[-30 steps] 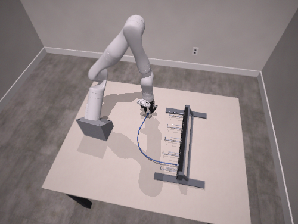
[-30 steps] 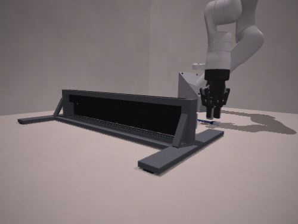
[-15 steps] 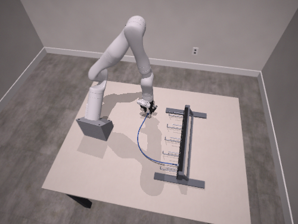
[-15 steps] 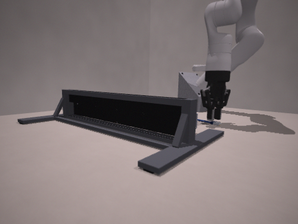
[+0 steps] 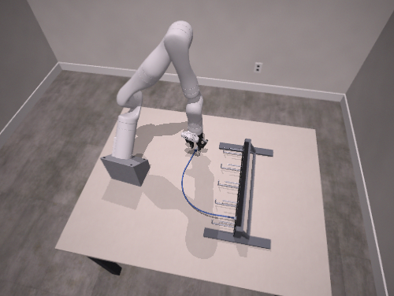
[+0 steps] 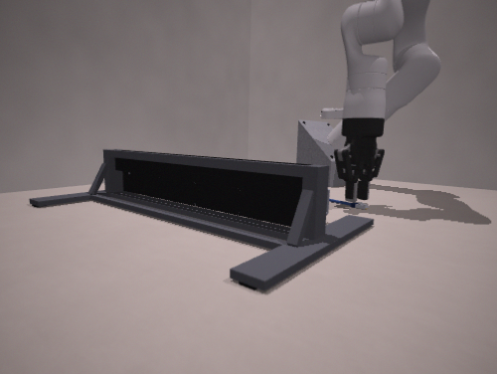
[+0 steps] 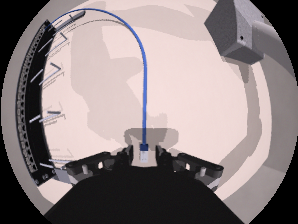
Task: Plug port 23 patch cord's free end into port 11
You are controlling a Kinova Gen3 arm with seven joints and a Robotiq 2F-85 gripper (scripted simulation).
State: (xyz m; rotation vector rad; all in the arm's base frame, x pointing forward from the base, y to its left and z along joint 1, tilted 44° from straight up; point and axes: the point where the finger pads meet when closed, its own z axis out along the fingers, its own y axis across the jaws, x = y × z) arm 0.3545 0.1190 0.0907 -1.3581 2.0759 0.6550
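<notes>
Right now my hand is 10 mm to the right of the plug and 30 mm above it.
</notes>
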